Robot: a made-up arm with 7 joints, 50 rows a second.
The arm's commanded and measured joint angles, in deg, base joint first. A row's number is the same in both.
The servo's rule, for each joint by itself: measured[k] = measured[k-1] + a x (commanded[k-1-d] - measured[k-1]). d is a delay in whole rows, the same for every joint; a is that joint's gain. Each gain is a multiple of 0.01, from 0.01 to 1. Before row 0 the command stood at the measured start. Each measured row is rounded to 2 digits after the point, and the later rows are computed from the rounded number. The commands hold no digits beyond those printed.
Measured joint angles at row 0: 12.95, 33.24, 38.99, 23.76, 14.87, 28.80, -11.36
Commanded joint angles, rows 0 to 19: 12.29, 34.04, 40.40, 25.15, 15.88, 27.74, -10.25; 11.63, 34.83, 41.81, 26.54, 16.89, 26.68, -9.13; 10.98, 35.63, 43.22, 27.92, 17.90, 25.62, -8.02; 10.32, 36.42, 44.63, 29.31, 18.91, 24.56, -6.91; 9.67, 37.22, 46.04, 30.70, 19.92, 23.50, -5.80; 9.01, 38.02, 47.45, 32.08, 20.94, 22.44, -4.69; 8.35, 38.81, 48.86, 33.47, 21.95, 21.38, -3.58; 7.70, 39.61, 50.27, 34.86, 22.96, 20.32, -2.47; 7.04, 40.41, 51.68, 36.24, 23.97, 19.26, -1.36; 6.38, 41.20, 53.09, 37.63, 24.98, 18.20, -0.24; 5.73, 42.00, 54.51, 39.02, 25.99, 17.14, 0.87; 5.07, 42.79, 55.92, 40.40, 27.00, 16.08, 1.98; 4.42, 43.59, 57.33, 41.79, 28.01, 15.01, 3.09; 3.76, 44.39, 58.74, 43.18, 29.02, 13.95, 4.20; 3.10, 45.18, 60.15, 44.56, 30.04, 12.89, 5.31; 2.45, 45.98, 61.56, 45.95, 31.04, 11.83, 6.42; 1.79, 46.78, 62.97, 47.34, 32.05, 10.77, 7.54; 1.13, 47.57, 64.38, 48.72, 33.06, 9.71, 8.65; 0.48, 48.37, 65.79, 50.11, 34.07, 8.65, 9.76; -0.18, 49.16, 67.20, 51.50, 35.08, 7.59, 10.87
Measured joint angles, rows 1 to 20: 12.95, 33.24, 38.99, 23.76, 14.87, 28.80, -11.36; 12.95, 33.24, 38.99, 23.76, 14.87, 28.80, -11.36; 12.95, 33.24, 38.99, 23.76, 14.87, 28.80, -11.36; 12.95, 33.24, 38.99, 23.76, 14.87, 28.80, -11.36; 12.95, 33.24, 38.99, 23.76, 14.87, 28.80, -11.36; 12.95, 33.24, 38.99, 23.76, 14.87, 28.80, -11.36; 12.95, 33.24, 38.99, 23.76, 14.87, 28.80, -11.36; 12.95, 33.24, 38.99, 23.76, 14.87, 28.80, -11.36; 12.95, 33.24, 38.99, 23.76, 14.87, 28.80, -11.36; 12.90, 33.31, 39.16, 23.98, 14.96, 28.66, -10.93; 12.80, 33.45, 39.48, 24.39, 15.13, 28.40, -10.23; 12.65, 33.65, 39.93, 24.95, 15.38, 28.04, -9.37; 12.46, 33.90, 40.49, 25.65, 15.70, 27.59, -8.41; 12.24, 34.20, 41.16, 26.46, 16.08, 27.06, -7.39; 11.98, 34.54, 41.91, 27.36, 16.52, 26.46, -6.34; 11.69, 34.92, 42.74, 28.34, 17.01, 25.80, -5.26; 11.37, 35.34, 43.64, 29.38, 17.55, 25.09, -4.17; 11.02, 35.80, 44.60, 30.48, 18.13, 24.33, -3.07; 10.65, 36.29, 45.62, 31.62, 18.75, 23.53, -1.97; 10.26, 36.80, 46.69, 32.80, 19.40, 22.70, -0.86
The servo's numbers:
d 9
a 0.08 0.09 0.12 0.16 0.09 0.13 0.39

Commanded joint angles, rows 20 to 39: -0.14, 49.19, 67.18, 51.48, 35.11, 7.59, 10.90; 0.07, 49.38, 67.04, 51.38, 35.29, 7.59, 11.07; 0.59, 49.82, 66.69, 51.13, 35.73, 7.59, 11.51; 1.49, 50.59, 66.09, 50.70, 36.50, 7.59, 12.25; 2.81, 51.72, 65.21, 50.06, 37.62, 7.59, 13.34; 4.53, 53.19, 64.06, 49.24, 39.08, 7.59, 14.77; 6.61, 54.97, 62.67, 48.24, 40.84, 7.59, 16.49; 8.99, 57.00, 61.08, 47.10, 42.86, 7.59, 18.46; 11.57, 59.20, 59.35, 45.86, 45.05, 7.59, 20.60; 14.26, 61.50, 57.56, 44.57, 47.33, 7.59, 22.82; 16.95, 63.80, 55.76, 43.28, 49.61, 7.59, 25.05; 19.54, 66.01, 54.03, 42.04, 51.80, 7.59, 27.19; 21.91, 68.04, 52.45, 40.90, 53.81, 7.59, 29.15; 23.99, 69.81, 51.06, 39.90, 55.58, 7.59, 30.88; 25.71, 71.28, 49.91, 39.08, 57.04, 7.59, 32.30; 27.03, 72.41, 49.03, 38.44, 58.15, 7.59, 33.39; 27.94, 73.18, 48.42, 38.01, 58.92, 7.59, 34.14; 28.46, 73.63, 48.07, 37.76, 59.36, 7.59, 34.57; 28.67, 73.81, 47.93, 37.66, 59.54, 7.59, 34.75; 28.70, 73.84, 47.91, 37.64, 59.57, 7.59, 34.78
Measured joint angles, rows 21 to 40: 9.84, 37.34, 47.80, 34.02, 20.08, 21.84, 0.25; 9.41, 37.90, 48.94, 35.26, 20.79, 20.95, 1.36; 8.96, 38.48, 50.12, 36.53, 21.53, 20.04, 2.47; 8.49, 39.08, 51.32, 37.81, 22.30, 19.11, 3.58; 8.01, 39.70, 52.55, 39.11, 23.09, 18.16, 4.69; 7.51, 40.34, 53.80, 40.43, 23.90, 17.20, 5.80; 7.00, 40.99, 55.07, 41.76, 24.72, 16.23, 6.91; 6.48, 41.65, 56.36, 43.10, 25.56, 15.24, 8.02; 5.95, 42.33, 57.66, 44.44, 26.42, 14.25, 9.13; 5.46, 42.95, 58.80, 45.57, 27.20, 13.38, 9.82; 5.03, 43.53, 59.79, 46.50, 27.93, 12.63, 10.31; 4.67, 44.10, 60.62, 47.24, 28.63, 11.97, 10.78; 4.42, 44.68, 61.28, 47.79, 29.34, 11.40, 11.35; 4.29, 45.31, 61.75, 48.15, 30.09, 10.90, 12.13; 4.31, 46.02, 62.03, 48.32, 30.90, 10.47, 13.16; 4.49, 46.83, 62.11, 48.31, 31.79, 10.10, 14.46; 4.85, 47.75, 61.99, 48.12, 32.79, 9.77, 16.02; 5.39, 48.78, 61.67, 47.76, 33.89, 9.49, 17.81; 6.10, 49.92, 61.18, 47.25, 35.10, 9.24, 19.76; 6.97, 51.17, 60.53, 46.61, 36.41, 9.03, 21.82
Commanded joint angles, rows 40 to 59: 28.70, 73.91, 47.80, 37.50, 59.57, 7.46, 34.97; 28.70, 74.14, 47.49, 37.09, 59.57, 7.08, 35.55; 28.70, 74.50, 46.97, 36.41, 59.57, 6.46, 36.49; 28.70, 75.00, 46.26, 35.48, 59.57, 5.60, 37.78; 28.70, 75.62, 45.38, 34.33, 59.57, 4.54, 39.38; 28.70, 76.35, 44.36, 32.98, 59.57, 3.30, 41.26; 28.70, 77.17, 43.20, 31.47, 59.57, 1.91, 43.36; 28.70, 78.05, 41.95, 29.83, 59.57, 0.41, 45.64; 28.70, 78.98, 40.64, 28.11, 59.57, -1.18, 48.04; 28.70, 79.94, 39.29, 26.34, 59.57, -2.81, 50.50; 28.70, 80.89, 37.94, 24.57, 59.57, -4.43, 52.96; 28.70, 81.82, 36.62, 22.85, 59.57, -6.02, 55.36; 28.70, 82.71, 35.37, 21.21, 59.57, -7.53, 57.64; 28.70, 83.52, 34.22, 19.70, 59.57, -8.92, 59.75; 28.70, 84.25, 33.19, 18.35, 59.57, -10.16, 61.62; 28.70, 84.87, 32.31, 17.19, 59.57, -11.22, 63.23; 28.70, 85.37, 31.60, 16.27, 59.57, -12.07, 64.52; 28.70, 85.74, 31.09, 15.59, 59.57, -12.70, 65.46; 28.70, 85.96, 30.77, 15.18, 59.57, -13.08, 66.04; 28.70, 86.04, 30.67, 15.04, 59.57, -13.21, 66.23
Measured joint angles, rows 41 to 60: 7.98, 52.51, 59.75, 45.88, 37.80, 8.84, 23.91; 9.09, 53.91, 58.87, 45.08, 39.24, 8.68, 25.95; 10.28, 55.34, 57.93, 44.25, 40.71, 8.54, 27.87; 11.51, 56.77, 56.97, 43.42, 42.18, 8.42, 29.60; 12.75, 58.18, 56.02, 42.62, 43.62, 8.31, 31.08; 13.97, 59.53, 55.11, 41.88, 45.00, 8.22, 32.27; 15.13, 60.80, 54.27, 41.22, 46.29, 8.14, 33.17; 16.21, 61.97, 53.51, 40.65, 47.48, 8.07, 33.79; 17.21, 63.04, 52.84, 40.17, 48.57, 8.01, 34.18; 18.13, 64.02, 52.24, 39.74, 49.56, 7.94, 34.49; 18.98, 64.93, 51.67, 39.32, 50.46, 7.83, 34.90; 19.76, 65.79, 51.11, 38.85, 51.28, 7.65, 35.52; 20.48, 66.62, 50.53, 38.31, 52.03, 7.38, 36.40; 21.14, 67.43, 49.91, 37.67, 52.71, 7.01, 37.56; 21.74, 68.23, 49.24, 36.92, 53.33, 6.53, 39.00; 22.30, 69.03, 48.52, 36.05, 53.89, 5.93, 40.70; 22.81, 69.84, 47.73, 35.05, 54.40, 5.21, 42.63; 23.28, 70.66, 46.88, 33.94, 54.87, 4.38, 44.74; 23.71, 71.50, 45.97, 32.72, 55.29, 3.45, 46.99; 24.11, 72.35, 45.01, 31.42, 55.68, 2.43, 49.32
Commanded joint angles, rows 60 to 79: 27.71, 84.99, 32.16, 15.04, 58.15, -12.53, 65.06; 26.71, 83.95, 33.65, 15.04, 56.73, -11.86, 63.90; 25.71, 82.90, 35.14, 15.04, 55.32, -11.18, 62.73; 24.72, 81.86, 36.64, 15.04, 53.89, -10.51, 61.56; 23.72, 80.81, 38.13, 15.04, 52.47, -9.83, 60.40; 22.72, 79.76, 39.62, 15.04, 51.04, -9.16, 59.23; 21.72, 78.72, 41.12, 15.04, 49.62, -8.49, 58.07; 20.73, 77.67, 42.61, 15.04, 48.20, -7.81, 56.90; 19.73, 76.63, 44.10, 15.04, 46.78, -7.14, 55.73; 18.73, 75.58, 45.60, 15.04, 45.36, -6.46, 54.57; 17.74, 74.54, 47.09, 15.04, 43.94, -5.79, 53.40; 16.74, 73.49, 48.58, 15.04, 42.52, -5.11, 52.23; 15.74, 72.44, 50.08, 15.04, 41.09, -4.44, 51.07; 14.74, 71.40, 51.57, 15.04, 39.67, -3.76, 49.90; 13.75, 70.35, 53.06, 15.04, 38.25, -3.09, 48.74; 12.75, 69.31, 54.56, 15.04, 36.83, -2.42, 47.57; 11.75, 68.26, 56.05, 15.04, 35.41, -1.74, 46.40; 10.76, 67.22, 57.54, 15.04, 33.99, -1.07, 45.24; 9.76, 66.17, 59.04, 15.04, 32.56, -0.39, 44.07; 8.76, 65.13, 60.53, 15.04, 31.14, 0.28, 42.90
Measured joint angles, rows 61 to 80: 24.48, 73.20, 44.00, 30.05, 56.03, 1.33, 51.68; 24.82, 74.06, 42.96, 28.64, 56.35, 0.18, 54.00; 25.13, 74.91, 41.91, 27.21, 56.64, -1.00, 56.24; 25.42, 75.75, 40.86, 25.79, 56.90, -2.19, 58.34; 25.68, 76.57, 39.83, 24.41, 57.14, -3.36, 60.25; 25.92, 77.36, 38.84, 23.11, 57.36, -4.49, 61.92; 26.14, 78.11, 37.91, 21.91, 57.56, -5.56, 63.30; 26.34, 78.82, 37.05, 20.83, 57.74, -6.54, 64.37; 26.53, 79.47, 36.28, 19.90, 57.90, -7.41, 65.10; 26.62, 79.97, 35.79, 19.12, 57.92, -8.08, 65.08; 26.63, 80.33, 35.53, 18.47, 57.81, -8.57, 64.62; 26.56, 80.56, 35.48, 17.92, 57.59, -8.91, 63.88; 26.41, 80.68, 35.62, 17.46, 57.26, -9.12, 62.98; 26.19, 80.69, 35.92, 17.07, 56.83, -9.21, 61.97; 25.91, 80.61, 36.36, 16.75, 56.31, -9.20, 60.90; 25.57, 80.44, 36.93, 16.48, 55.71, -9.11, 59.80; 25.18, 80.19, 37.61, 16.25, 55.03, -8.94, 58.67; 24.74, 79.87, 38.39, 16.06, 54.29, -8.71, 57.52; 24.26, 79.48, 39.26, 15.90, 53.49, -8.42, 56.37; 23.74, 79.04, 40.20, 15.76, 52.63, -8.08, 55.21
